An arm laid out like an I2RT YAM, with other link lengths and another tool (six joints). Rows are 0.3 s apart.
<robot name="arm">
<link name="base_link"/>
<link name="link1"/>
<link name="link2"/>
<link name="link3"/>
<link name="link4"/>
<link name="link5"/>
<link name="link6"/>
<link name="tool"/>
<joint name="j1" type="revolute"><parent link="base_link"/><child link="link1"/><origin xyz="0 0 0.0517"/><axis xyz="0 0 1"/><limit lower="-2.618" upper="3.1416"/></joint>
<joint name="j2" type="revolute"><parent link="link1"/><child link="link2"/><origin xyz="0.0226 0.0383 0.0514"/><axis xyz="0 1 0"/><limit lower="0" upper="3.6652"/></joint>
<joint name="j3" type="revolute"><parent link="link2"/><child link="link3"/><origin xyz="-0.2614 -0.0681 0"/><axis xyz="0 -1 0"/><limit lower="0" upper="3.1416"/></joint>
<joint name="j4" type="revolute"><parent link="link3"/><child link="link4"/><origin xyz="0.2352 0.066 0.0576"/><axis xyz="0 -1 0"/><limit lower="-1.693" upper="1.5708"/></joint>
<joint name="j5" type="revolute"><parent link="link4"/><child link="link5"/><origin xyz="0.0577 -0.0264 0.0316"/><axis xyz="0 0 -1"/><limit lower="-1.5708" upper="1.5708"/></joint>
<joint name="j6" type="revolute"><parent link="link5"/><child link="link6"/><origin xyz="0.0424 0 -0.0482"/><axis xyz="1 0 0"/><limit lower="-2.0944" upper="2.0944"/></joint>
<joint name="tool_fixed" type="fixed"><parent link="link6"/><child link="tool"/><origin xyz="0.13 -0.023 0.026" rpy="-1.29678 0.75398 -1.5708"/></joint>
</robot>
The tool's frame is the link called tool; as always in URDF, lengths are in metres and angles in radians.
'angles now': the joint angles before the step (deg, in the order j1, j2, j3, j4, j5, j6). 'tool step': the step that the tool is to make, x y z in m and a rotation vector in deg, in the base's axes. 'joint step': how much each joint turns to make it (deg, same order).
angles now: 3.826, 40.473, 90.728, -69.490, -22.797, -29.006
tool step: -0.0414, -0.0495, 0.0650, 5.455, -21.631, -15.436
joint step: 0.008, -10.299, -2.018, 15.450, 14.727, 6.114
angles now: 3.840, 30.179, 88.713, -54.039, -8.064, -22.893
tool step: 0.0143, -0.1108, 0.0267, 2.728, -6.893, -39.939
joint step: -0.035, 3.805, -5.031, 17.007, 39.783, -3.719
